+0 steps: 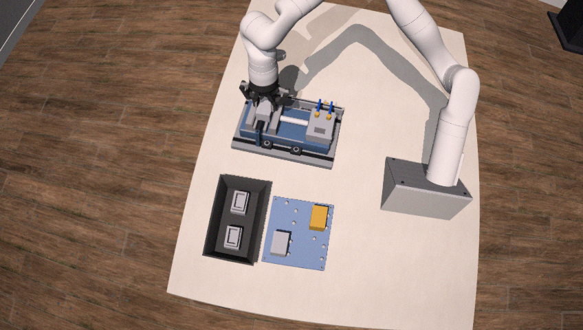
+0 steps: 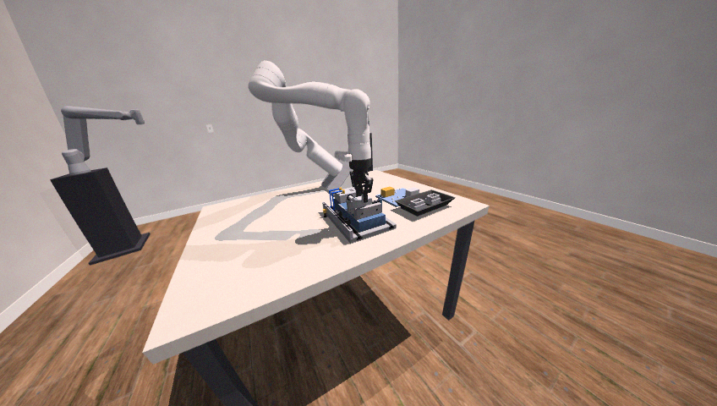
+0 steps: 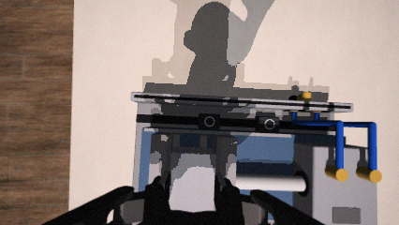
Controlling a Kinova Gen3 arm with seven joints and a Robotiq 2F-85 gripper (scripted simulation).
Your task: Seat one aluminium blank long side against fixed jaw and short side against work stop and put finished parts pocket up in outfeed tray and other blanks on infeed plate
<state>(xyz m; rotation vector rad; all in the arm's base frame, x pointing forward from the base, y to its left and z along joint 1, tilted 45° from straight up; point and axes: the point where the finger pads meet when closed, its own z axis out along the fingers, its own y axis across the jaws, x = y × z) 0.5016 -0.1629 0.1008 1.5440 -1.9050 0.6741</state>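
The white rod lies 8 cm behind my hand, 4 cm below it and 2 cm to the left of it. The rest, counted from my hand: hose block: 16 cm behind, 4 cm below, 3 cm to the left; then blue vise: 8 cm below, 6 cm behind, 2 cm to the left; then brass blank: 29 cm to the left, 17 cm behind, 10 cm below.
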